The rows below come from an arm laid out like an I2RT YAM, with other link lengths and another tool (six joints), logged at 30 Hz.
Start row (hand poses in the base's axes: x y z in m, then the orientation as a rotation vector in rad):
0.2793 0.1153 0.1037 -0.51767 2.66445 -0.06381
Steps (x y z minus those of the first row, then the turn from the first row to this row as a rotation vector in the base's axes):
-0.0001 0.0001 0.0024 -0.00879 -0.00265 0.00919
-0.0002 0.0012 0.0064 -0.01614 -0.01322 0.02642
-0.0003 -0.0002 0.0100 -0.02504 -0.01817 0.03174
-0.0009 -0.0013 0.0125 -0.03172 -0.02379 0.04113
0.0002 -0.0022 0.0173 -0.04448 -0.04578 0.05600
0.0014 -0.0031 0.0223 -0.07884 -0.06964 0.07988
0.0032 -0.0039 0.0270 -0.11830 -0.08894 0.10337
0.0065 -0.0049 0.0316 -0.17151 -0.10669 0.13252
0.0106 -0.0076 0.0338 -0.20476 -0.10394 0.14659
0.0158 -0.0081 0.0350 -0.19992 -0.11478 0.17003
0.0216 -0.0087 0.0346 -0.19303 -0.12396 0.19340
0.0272 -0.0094 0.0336 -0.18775 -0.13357 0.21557
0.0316 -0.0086 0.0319 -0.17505 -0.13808 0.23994
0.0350 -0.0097 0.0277 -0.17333 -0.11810 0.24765
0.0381 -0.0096 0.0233 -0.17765 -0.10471 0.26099
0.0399 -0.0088 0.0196 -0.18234 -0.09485 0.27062
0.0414 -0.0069 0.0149 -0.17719 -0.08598 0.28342
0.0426 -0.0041 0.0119 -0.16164 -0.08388 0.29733
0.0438 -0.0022 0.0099 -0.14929 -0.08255 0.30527
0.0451 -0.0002 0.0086 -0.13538 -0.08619 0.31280
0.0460 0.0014 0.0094 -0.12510 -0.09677 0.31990
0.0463 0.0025 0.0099 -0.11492 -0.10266 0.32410
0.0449 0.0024 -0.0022 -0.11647 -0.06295 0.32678
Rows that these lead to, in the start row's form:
0.2792 0.1154 0.1061 -0.53225 2.66017 -0.07348
0.2791 0.1165 0.1101 -0.55561 2.64564 -0.08074
0.2790 0.1151 0.1137 -0.56460 2.64005 -0.09219
0.2784 0.1140 0.1162 -0.57810 2.63235 -0.09963
0.2795 0.1131 0.1210 -0.59761 2.60741 -0.11724
0.2807 0.1122 0.1260 -0.63490 2.57877 -0.16091
0.2825 0.1114 0.1307 -0.67359 2.55380 -0.21002
0.2858 0.1104 0.1353 -0.72348 2.52710 -0.27485
0.2899 0.1077 0.1375 -0.75215 2.52429 -0.31396
0.2951 0.1072 0.1387 -0.77817 2.50543 -0.30259
0.3009 0.1066 0.1383 -0.80363 2.48800 -0.28832
0.3065 0.1059 0.1373 -0.82772 2.47031 -0.27665
0.3109 0.1067 0.1356 -0.85343 2.45654 -0.25381
0.3143 0.1056 0.1314 -0.86779 2.47270 -0.24557
0.3174 0.1057 0.1270 -0.88946 2.48003 -0.24475
0.3192 0.1065 0.1233 -0.90571 2.48539 -0.24618
0.3207 0.1084 0.1186 -0.92271 2.48849 -0.23391
0.3219 0.1112 0.1156 -0.93602 2.48457 -0.20892
0.3231 0.1131 0.1136 -0.94254 2.48234 -0.19007
0.3244 0.1151 0.1123 -0.94663 2.47542 -0.17035
0.3253 0.1167 0.1131 -0.94935 2.46203 -0.15703
0.3256 0.1178 0.1136 -0.94974 2.45435 -0.14378
0.3242 0.1177 0.1015 -0.96472 2.49086 -0.13639

